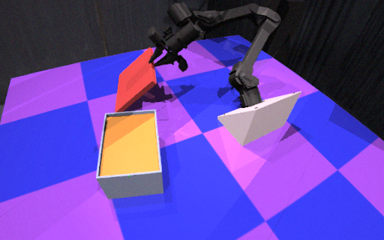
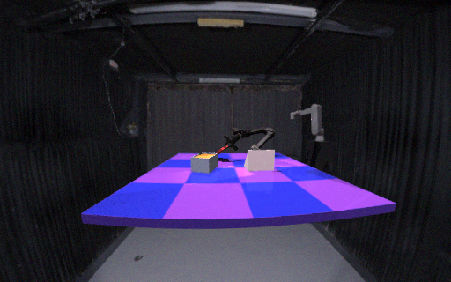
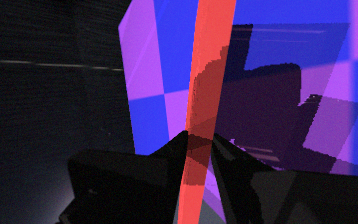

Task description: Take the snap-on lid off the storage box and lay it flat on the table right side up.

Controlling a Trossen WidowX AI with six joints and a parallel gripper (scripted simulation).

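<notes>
Now: gripper tip 6 cm short of the red lid, 5 cm above it and 1 cm to the left of it. Round my gripper tip: storage box (30 cm to the left, 15 cm ahead, 7 cm below).
</notes>
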